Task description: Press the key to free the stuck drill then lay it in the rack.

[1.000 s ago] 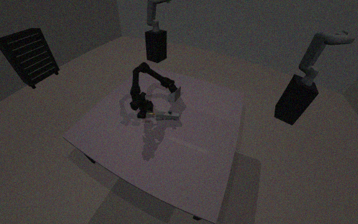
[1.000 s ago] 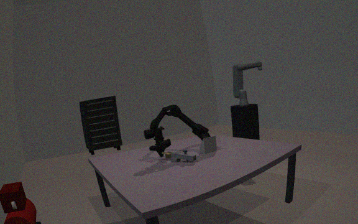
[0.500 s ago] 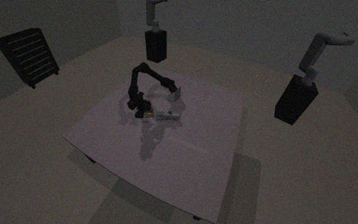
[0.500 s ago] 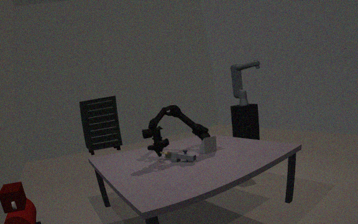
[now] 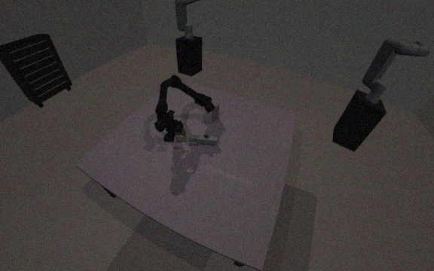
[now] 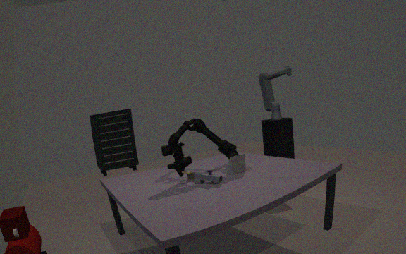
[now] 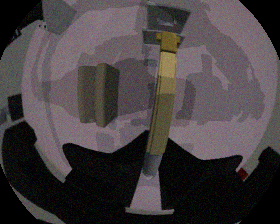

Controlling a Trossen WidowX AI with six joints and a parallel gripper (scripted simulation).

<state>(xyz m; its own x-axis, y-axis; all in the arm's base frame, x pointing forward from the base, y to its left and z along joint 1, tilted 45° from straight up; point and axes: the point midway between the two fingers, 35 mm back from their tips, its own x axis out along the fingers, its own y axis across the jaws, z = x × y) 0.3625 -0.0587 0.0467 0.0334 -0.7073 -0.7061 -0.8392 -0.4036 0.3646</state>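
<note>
Now: the grey rack 8 cm behind my gripper tip, 1 cm to the right of it and 1 cm below it. From my gripper tip the other things lie so: key (12 cm behind, 19 cm to the left, 2 cm above); grey block (11 cm behind, 17 cm to the left); yellow drill (2 cm behind, 3 cm to the left, 3 cm above).
</note>
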